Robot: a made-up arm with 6 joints. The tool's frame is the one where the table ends. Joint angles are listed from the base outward.
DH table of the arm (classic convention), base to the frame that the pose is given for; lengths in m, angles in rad. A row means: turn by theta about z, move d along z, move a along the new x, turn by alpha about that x. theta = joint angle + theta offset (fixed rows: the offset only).
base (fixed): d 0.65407, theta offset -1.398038, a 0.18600, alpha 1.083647
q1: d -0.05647, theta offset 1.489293, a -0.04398, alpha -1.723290
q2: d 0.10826, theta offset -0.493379, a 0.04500, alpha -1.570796
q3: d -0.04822, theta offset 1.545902, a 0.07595, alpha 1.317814
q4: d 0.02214, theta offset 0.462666, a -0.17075, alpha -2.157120
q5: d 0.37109, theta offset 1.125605, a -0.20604, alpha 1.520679
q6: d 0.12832, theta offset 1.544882, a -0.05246, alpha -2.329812
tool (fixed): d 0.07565, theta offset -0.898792, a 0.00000, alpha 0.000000
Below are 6 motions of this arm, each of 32 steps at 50 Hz.
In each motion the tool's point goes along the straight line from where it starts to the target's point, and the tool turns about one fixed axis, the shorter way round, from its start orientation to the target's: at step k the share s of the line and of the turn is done. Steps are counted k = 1, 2, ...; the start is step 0. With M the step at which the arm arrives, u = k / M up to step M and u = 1 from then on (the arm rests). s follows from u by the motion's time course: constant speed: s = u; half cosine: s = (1 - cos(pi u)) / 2; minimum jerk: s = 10 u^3 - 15 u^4 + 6 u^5.
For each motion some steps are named. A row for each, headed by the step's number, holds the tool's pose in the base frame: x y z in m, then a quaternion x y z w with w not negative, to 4 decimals.
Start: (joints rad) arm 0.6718 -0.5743 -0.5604 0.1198 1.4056 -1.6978
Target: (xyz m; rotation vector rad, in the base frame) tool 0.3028 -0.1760 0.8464 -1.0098 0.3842 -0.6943
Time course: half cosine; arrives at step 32
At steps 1, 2, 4, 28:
1: 0.3915 -0.0613 0.5586 -0.6736 0.5748 0.0396 0.4629
2: 0.3909 -0.0621 0.5607 -0.6732 0.5727 0.0368 0.4664
4: 0.3884 -0.0654 0.5689 -0.6713 0.5643 0.0259 0.4798
28: 0.3062 -0.1716 0.8354 -0.4834 0.1971 -0.3116 0.7939

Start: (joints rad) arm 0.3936 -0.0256 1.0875 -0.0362 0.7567 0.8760
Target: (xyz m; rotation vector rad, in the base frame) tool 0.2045 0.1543 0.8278 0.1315 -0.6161 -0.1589
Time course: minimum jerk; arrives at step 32
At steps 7, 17, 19, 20, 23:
7: 0.2475 0.0958 0.6283 0.1620 -0.0135 -0.2348 0.9583
17: 0.2250 0.1264 0.7327 0.1127 -0.1673 -0.1551 0.9671
19: 0.2197 0.1336 0.7571 0.1006 -0.2026 -0.1357 0.9646
20: 0.2173 0.1369 0.7685 0.0949 -0.2190 -0.1265 0.9628
23: 0.2110 0.1455 0.7978 0.0800 -0.2607 -0.1027 0.9566

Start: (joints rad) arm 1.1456 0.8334 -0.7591 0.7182 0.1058 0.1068
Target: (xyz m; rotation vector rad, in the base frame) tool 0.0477 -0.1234 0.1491 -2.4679 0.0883 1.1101
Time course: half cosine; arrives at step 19
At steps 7, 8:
7: -0.1050 -0.1594 0.2024 -0.8130 0.2111 0.5167 0.1656
8: -0.0880 -0.1553 0.1965 -0.8239 0.1915 0.5051 0.1716

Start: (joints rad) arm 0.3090 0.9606 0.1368 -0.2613 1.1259 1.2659
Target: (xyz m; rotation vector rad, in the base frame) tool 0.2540 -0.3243 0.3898 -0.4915 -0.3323 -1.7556
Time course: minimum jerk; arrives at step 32
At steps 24, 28, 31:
24: 0.2385 -0.3053 0.3837 -0.2373 -0.1138 -0.7404 0.6185
28: 0.2516 -0.3214 0.3889 -0.2160 -0.1388 -0.7549 0.6034
31: 0.2540 -0.3242 0.3898 -0.2121 -0.1433 -0.7574 0.6006

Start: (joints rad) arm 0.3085 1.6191 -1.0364 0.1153 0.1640 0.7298
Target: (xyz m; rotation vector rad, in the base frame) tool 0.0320 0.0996 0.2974 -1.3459 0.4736 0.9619
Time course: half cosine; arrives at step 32
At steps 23, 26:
23: -0.0010 0.0721 0.3078 -0.5838 0.2336 0.4535 0.6316
26: 0.0168 0.0869 0.3022 -0.5889 0.2202 0.4376 0.6428

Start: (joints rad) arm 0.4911 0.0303 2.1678 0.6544 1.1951 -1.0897
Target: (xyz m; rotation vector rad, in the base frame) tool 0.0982 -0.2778 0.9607 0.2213 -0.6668 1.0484
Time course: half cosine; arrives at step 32
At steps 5, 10, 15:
5: 0.1838 0.0312 0.8760 0.1969 -0.0530 0.7483 0.6313
10: 0.1690 -0.0224 0.8907 0.1827 -0.0998 0.7118 0.6708
15: 0.1481 -0.0975 0.9113 0.1613 -0.1646 0.6544 0.7202

